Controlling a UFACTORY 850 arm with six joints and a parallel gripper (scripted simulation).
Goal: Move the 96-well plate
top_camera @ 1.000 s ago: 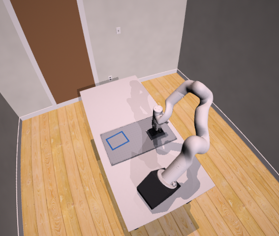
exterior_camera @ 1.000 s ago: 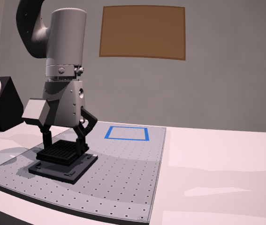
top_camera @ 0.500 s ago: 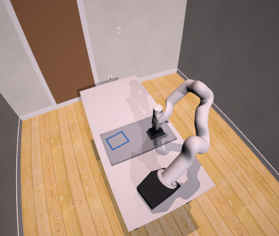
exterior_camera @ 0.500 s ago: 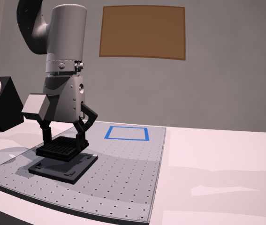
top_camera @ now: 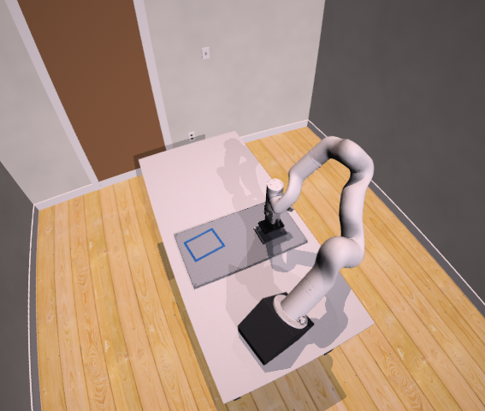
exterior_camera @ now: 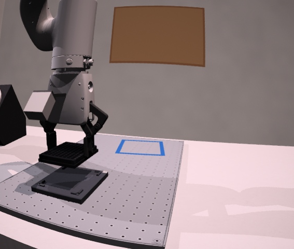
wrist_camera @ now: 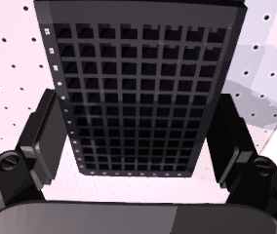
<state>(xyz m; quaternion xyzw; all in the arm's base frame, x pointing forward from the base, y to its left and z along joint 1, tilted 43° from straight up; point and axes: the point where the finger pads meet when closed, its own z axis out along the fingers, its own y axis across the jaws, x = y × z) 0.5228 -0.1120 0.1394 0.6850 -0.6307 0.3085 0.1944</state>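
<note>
My gripper is now 8 cm above the plate nest N1. Also, from my hand: black 96-well plate (1 cm below).
</note>
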